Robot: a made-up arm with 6 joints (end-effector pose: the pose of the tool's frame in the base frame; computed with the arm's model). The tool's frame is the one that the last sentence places.
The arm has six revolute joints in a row. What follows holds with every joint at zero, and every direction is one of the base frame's. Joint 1 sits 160 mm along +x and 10 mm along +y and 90 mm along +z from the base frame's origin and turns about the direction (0.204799, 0.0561, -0.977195), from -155.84 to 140.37 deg. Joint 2 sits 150 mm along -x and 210 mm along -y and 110 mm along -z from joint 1 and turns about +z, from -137.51 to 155.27 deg. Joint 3 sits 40 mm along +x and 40 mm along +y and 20 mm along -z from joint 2 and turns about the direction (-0.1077, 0.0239, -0.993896), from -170.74 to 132.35 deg. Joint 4 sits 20 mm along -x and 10 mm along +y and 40 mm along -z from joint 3 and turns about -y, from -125.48 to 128.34 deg. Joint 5 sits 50 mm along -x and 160 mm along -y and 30 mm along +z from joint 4 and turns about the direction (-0.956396, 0.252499, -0.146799), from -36.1 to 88.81 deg. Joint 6 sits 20 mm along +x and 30 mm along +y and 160 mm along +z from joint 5 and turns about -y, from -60.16 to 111.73 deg. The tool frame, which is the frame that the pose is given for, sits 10 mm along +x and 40 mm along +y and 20 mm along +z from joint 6; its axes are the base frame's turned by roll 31.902, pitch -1.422 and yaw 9.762 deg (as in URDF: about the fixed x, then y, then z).
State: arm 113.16 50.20 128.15 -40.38 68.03 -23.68
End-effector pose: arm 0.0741 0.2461 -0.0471 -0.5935 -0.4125 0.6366 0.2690
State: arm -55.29 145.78 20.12 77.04 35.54 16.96
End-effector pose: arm 0.3828 -0.3042 0.0320 -0.5892 0.0335 -0.8068 0.0292
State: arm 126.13 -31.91 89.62 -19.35 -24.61 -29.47
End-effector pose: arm 0.1411 0.2323 0.2180 -0.0792 0.3553 0.7774 0.5129
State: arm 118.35 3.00 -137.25 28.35 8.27 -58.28
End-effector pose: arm -0.0176 0.0932 0.0257 0.3253 0.0739 0.2249 0.9155
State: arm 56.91 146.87 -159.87 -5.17 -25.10 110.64
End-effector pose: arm -0.2469 0.2024 0.1330 -0.5538 -0.6477 -0.3345 0.4025
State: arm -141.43 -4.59 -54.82 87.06 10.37 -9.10
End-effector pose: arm 0.5914 0.1582 0.0681 -0.4481 -0.2512 -0.8430 0.1596
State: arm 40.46 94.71 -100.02 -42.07 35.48 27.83
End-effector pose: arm -0.1575 0.0359 0.0300 -0.1639 0.0104 0.9840 0.0690
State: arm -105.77 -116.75 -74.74 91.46 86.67 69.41
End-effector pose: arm 0.4659 -0.0488 0.0385 -0.1736 -0.9168 0.2202 0.2844
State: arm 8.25 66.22 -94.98 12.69 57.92 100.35
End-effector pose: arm -0.0049 -0.1545 -0.0280 -0.5019 0.4139 -0.7013 0.2914
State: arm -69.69 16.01 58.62 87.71 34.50 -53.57
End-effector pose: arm 0.1662 -0.2548 -0.0174 0.1204 -0.3205 0.1363 0.9296
